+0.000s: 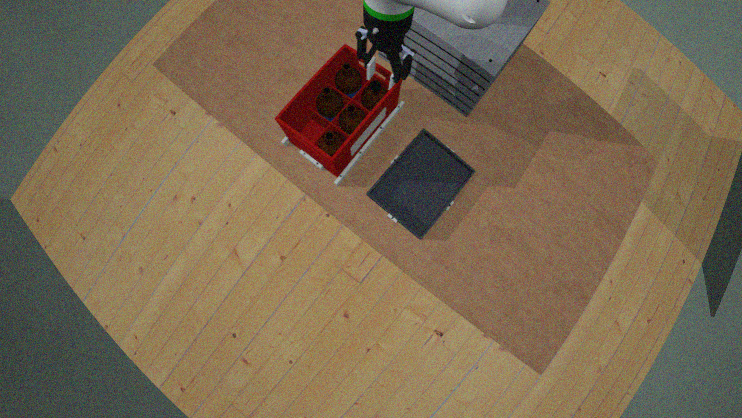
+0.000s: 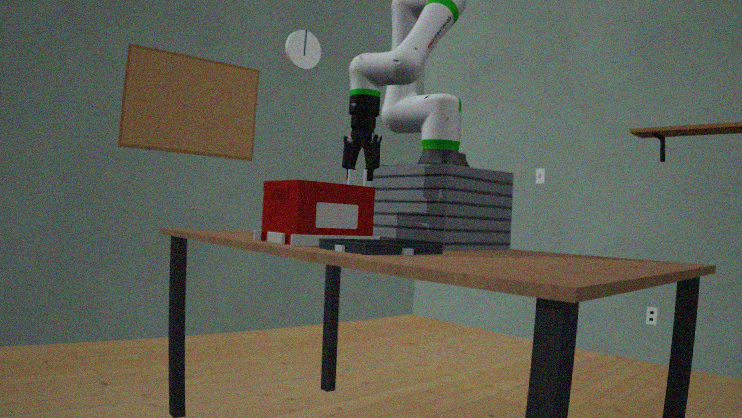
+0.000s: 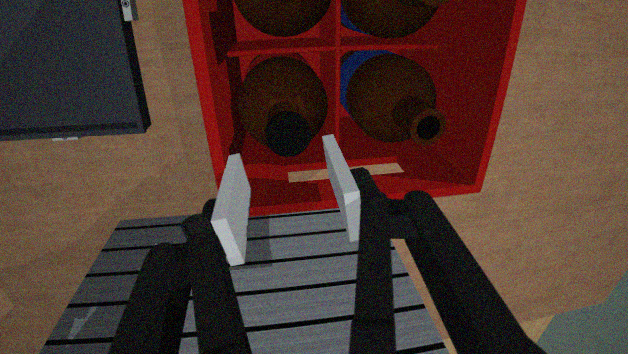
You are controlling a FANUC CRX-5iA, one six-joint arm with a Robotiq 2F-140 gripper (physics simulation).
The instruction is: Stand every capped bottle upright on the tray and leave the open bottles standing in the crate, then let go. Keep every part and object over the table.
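Places are measured from the arm's base along level axes (x right, y back, z down), in metres.
Pixels of known places: gripper, fingertip midpoint: (image 1: 381,80) (image 3: 285,164).
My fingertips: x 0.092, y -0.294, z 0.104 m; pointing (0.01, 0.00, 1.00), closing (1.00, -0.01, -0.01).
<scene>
Ahead of a thing's pixels: the offset from my fingertips to its middle. "spot": to the spot under its first point. Level surfaces: height alone.
The red crate @(dx +0.063, dy -0.102, dz +0.070 m) (image 1: 306,146) (image 2: 282,207) (image 3: 501,100) holds several brown bottles upright in its compartments. One bottle @(dx +0.006, dy -0.022, dz +0.072 m) (image 1: 373,95) (image 3: 285,100), at the crate end near the pedestal and on the tray side, has a wide black top like a cap. The bottle beside it @(dx +0.099, dy -0.009, dz +0.072 m) (image 1: 346,80) (image 3: 387,95) shows an open mouth. The tops of the farther bottles are cut off or too small to judge. My gripper (image 1: 381,74) (image 2: 359,177) (image 3: 285,164) points down, open and empty, above the crate's pedestal end, near the black-topped bottle. The dark tray @(dx -0.218, dy -0.145, dz +0.145 m) (image 1: 423,184) (image 2: 384,247) (image 3: 60,65) holds no bottles.
The grey ribbed pedestal (image 1: 446,67) (image 2: 477,207) (image 3: 300,280) stands close behind the crate's end. White strips @(spot: dx -0.033, dy -0.152, dz +0.128 m) (image 1: 363,150) lie along the crate's foot, and small white clips @(spot: dx -0.195, dy -0.274, dz +0.142 m) (image 1: 392,218) sit at the tray's edges. Both stand on the brown table @(dz +0.157 m) (image 1: 571,233) (image 2: 571,270).
</scene>
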